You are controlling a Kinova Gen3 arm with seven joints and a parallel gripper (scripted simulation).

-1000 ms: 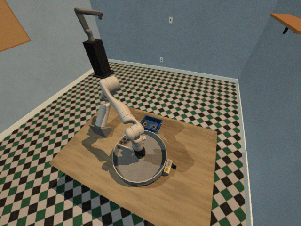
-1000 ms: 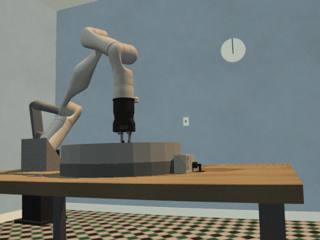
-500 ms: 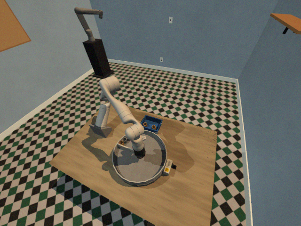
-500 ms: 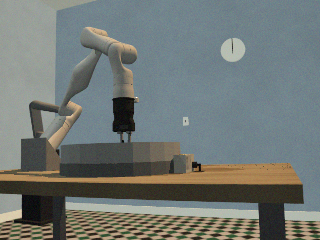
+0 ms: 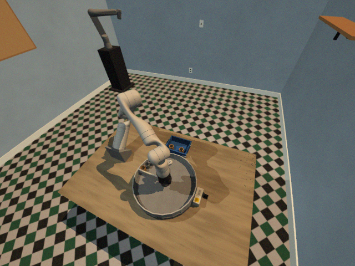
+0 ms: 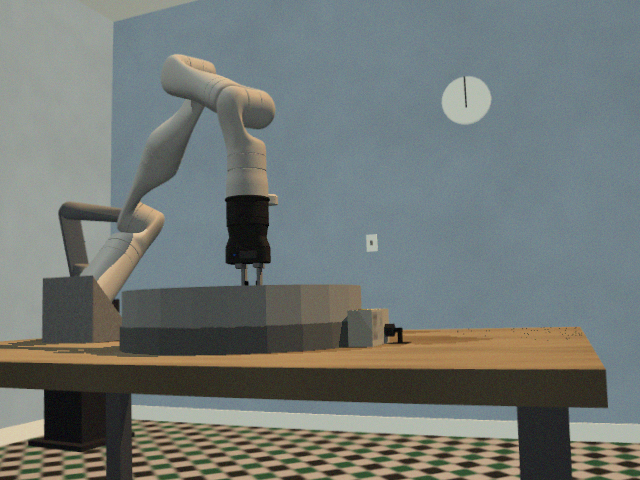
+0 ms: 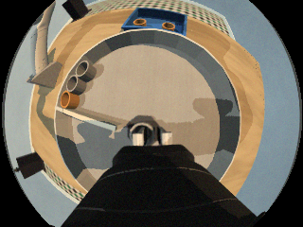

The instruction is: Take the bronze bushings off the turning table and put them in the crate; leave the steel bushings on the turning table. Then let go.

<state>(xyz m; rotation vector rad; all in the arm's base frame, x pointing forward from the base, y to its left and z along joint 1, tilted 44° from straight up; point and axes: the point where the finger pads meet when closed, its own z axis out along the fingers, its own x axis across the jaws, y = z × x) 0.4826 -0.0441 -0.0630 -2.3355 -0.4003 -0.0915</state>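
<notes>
Now: the grey turning table 40 mm below my hand and 20 mm behind it. The rest, counted from my hand: blue crate 330 mm to the left, 80 mm behind, 70 mm below.
</notes>
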